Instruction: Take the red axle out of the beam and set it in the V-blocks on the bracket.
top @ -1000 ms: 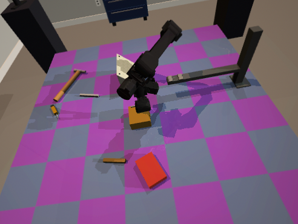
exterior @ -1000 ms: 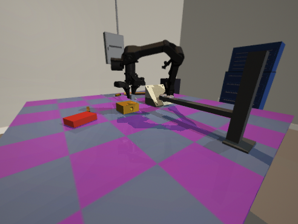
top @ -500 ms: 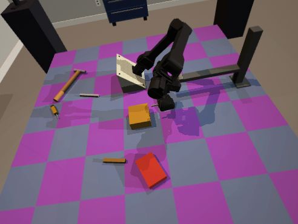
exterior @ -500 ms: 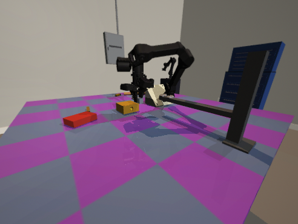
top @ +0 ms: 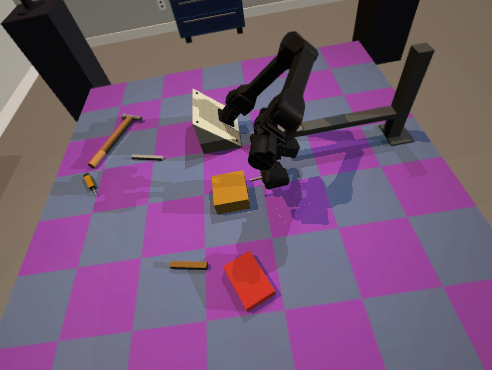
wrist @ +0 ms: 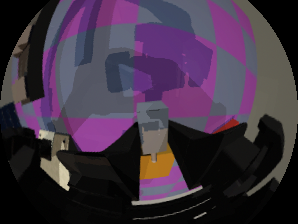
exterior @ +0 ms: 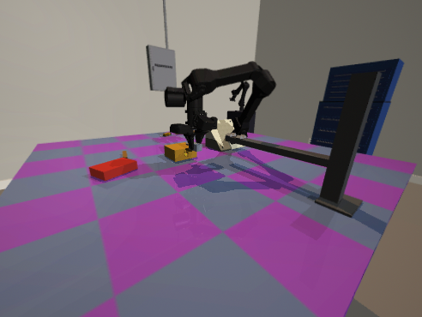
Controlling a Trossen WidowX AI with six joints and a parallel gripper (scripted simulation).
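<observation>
Right now the orange beam is 12 cm to the right of my gripper tip and 4 cm below it. Also, from my gripper tip: orange stick (20 cm ahead, 26 cm to the right, 6 cm below); then pale grey stub (2 cm to the right, 1 cm above); then flat red block (27 cm ahead, 11 cm to the right, 5 cm below).
</observation>
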